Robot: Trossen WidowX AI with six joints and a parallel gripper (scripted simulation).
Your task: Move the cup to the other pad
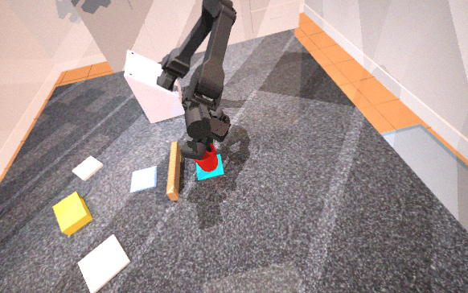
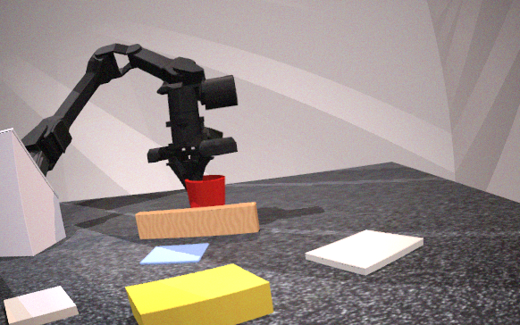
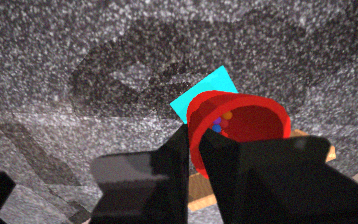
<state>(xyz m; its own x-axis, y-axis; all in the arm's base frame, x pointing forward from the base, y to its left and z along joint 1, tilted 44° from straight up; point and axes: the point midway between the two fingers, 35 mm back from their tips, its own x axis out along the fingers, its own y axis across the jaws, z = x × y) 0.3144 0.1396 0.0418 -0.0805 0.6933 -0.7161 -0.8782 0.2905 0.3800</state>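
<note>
The red cup is 30 mm ahead of my gripper tip and 20 mm to the right of it. From my gripper tip the other things lie so: wooden block: 20 mm ahead, 120 mm to the right, 30 mm below; then cyan pad: 30 mm ahead, 20 mm to the right, 50 mm below; then pale blue pad: 20 mm ahead, 230 mm to the right, 50 mm below.
</note>
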